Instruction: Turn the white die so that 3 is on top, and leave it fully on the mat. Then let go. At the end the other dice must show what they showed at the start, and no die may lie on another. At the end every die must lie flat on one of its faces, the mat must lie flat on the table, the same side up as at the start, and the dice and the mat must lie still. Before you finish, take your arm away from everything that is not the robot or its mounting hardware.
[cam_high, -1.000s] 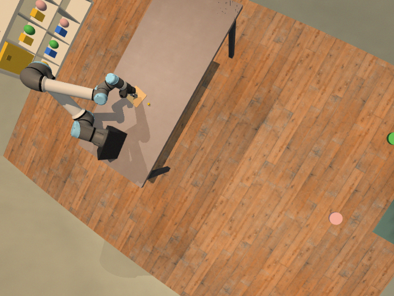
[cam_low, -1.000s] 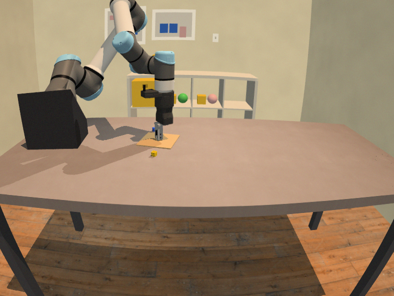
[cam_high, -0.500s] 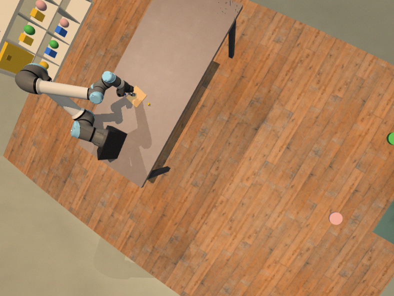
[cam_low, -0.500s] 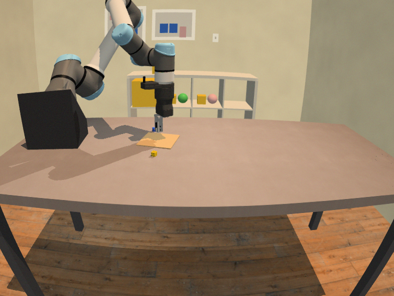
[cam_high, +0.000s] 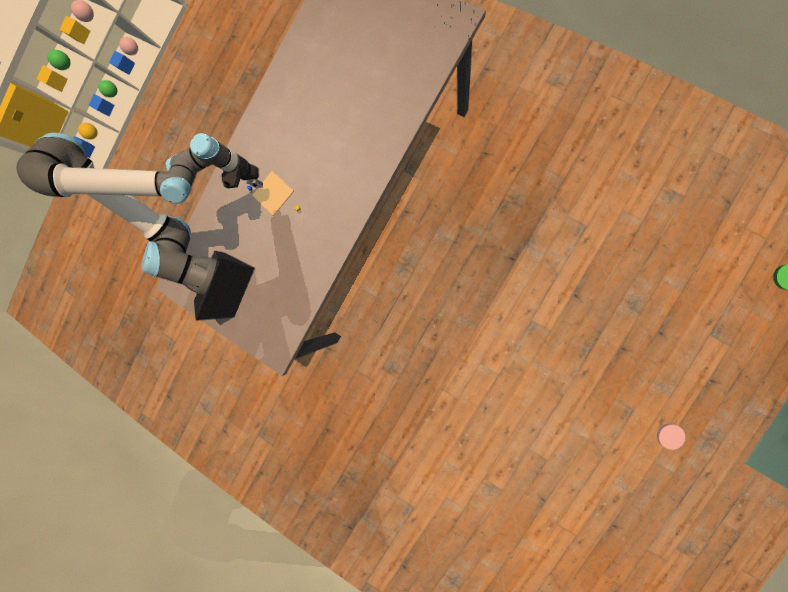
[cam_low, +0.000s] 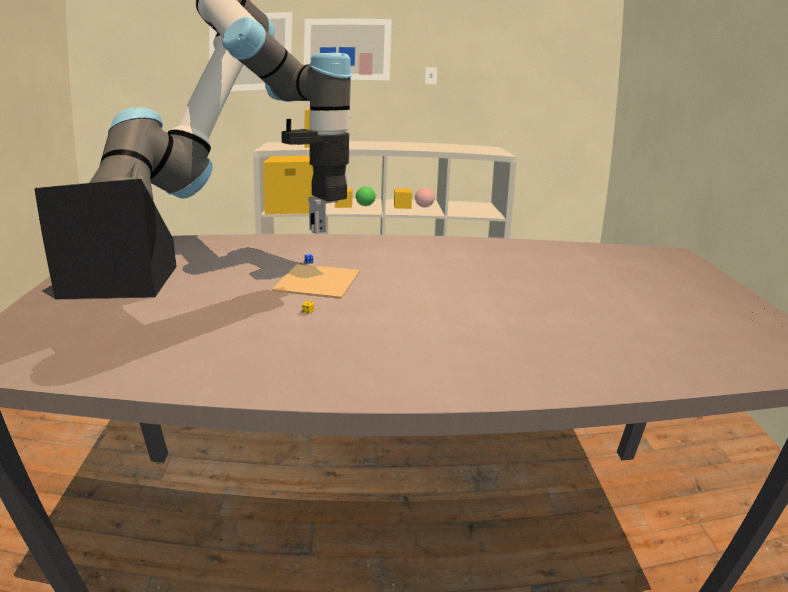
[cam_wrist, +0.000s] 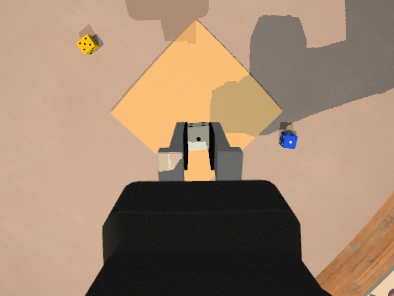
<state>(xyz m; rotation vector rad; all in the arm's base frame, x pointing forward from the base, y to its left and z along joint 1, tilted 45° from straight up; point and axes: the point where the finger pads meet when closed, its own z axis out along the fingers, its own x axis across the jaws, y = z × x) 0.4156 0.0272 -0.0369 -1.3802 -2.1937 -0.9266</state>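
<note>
My hand is 10 mm above the white die. Also, from my hand: yellow die: 140 mm to the right, 110 mm below, 20 mm behind; mat: 120 mm below; blue die: 110 mm to the left, 110 mm below, 20 mm behind.
</note>
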